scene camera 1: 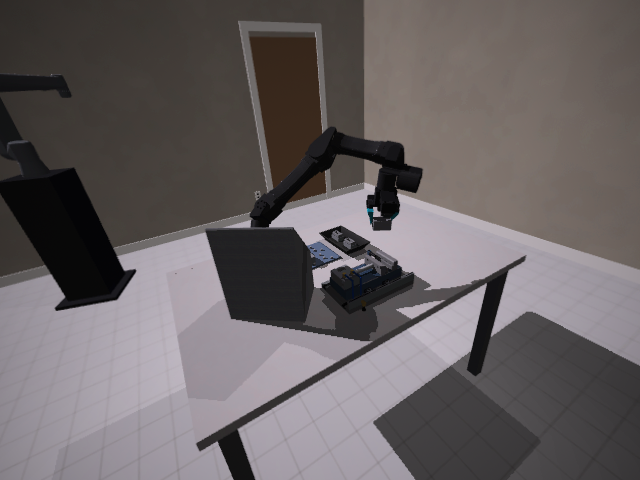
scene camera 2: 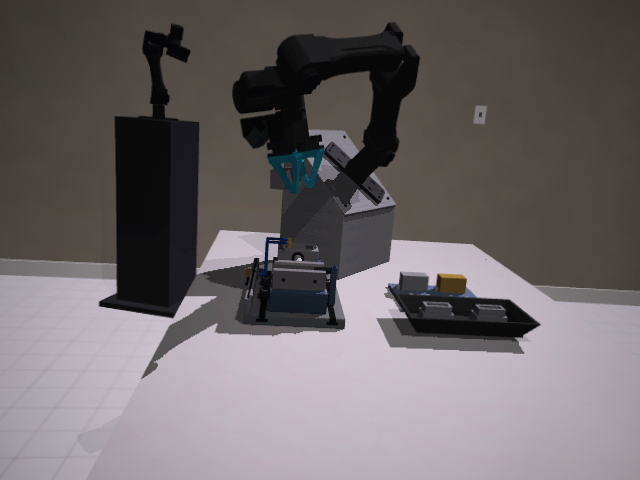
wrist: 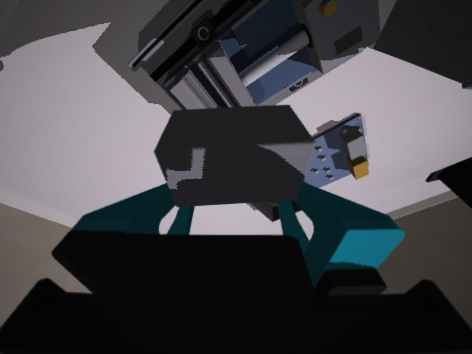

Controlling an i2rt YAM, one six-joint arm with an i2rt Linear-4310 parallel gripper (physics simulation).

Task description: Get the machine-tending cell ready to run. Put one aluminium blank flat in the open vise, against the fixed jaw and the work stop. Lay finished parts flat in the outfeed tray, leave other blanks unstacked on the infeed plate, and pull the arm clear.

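Places are measured from the arm's base along level axes (x ahead, y left, z up), in metres.
Where they show: gripper, fingertip midpoint: (scene camera 2: 302, 190) (wrist: 236, 177); arm's base at its link origin: (scene camera 1: 258, 242) (scene camera 2: 353, 173).
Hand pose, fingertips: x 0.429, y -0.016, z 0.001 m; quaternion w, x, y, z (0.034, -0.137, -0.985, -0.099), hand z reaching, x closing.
Things, the pixels of their top centre, and the offset from my fingertips.
- grey aluminium blank at its top centre: (wrist: 238, 184) (scene camera 2: 286, 168) (scene camera 1: 381, 218) 0.007 m back, 0.037 m right, 0.039 m up
- vise at its top centre: (wrist: 264, 68) (scene camera 2: 296, 255) (scene camera 1: 366, 263) 0.053 m back, 0.018 m right, 0.145 m down
- grey blank at its top centre: (scene camera 2: 414, 274) (wrist: 357, 148) 0.239 m back, 0.216 m left, 0.200 m down
- blue infeed plate at its top centre: (scene camera 2: 437, 296) (wrist: 331, 160) (scene camera 1: 314, 254) 0.205 m back, 0.274 m left, 0.236 m down
- orange block at its top centre: (scene camera 2: 452, 276) (wrist: 361, 170) 0.268 m back, 0.300 m left, 0.200 m down
My gripper (scene camera 1: 382, 219) (scene camera 2: 301, 187) (wrist: 236, 177), with teal fingers, is shut on a grey aluminium blank (scene camera 1: 381, 224) (scene camera 2: 279, 178) (wrist: 232, 167) and holds it in the air, well above the table and the vise (scene camera 1: 390, 284) (scene camera 2: 298, 301) (wrist: 272, 89). Two finished parts, one (scene camera 1: 336, 235) (scene camera 2: 436, 308) and another (scene camera 1: 349, 242) (scene camera 2: 489, 312), lie in the black outfeed tray (scene camera 2: 465, 329). A grey blank (scene camera 2: 413, 281) (wrist: 357, 148) stands on the blue infeed plate (scene camera 1: 326, 251) (wrist: 327, 145) beside an orange block (scene camera 2: 451, 283) (wrist: 359, 169). The vise's jaw gap is partly hidden by the held blank in the wrist view.
The arm's grey slanted base housing (scene camera 1: 261, 276) (scene camera 2: 367, 240) stands beside the vise. Blue hoses (scene camera 2: 267, 254) rise over one side of the vise. A second arm stands on a black pedestal (scene camera 1: 67, 232) (scene camera 2: 144, 211) off the table. The tray stands close to the infeed plate.
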